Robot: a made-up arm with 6 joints.
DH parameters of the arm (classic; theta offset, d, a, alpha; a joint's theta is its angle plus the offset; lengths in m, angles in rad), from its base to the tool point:
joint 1: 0 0.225 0 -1.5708
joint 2: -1.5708 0 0.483 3.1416
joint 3: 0 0 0 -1.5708
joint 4: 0 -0.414 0 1.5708
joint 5: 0 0.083 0 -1.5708
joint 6: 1.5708 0 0 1.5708
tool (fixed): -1.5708 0 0 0
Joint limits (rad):
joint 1: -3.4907..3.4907
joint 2: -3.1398..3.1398
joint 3: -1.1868..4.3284
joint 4: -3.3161..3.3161
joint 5: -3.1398..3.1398
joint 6: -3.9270..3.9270
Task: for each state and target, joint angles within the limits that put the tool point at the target. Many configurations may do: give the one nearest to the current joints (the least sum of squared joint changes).
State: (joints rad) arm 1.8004 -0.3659 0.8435 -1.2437 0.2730 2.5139
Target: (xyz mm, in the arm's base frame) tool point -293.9 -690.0 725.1
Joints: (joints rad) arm 1.1383 -1.0646 1.5853 -1.2978 0.2730 2.5139
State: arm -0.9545 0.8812 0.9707 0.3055 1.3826 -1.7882
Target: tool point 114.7 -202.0 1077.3
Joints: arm -0.7137 0.0654 1.0969 0.3619 1.3826 -1.7882
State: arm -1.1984 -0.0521 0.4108 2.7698 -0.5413 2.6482
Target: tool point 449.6 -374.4 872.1
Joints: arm -0.8214 0.4933 0.9657 2.6739 -0.5413 2.6482
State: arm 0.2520 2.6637 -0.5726 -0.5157 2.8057 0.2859
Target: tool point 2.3 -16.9 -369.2
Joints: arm 0.2411 2.3654 0.0505 -1.3650 2.8057 0.2859
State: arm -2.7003 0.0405 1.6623 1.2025 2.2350 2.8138
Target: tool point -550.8 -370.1 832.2
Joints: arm -2.5020 0.7297 1.1741 1.1771 2.2350 2.8138
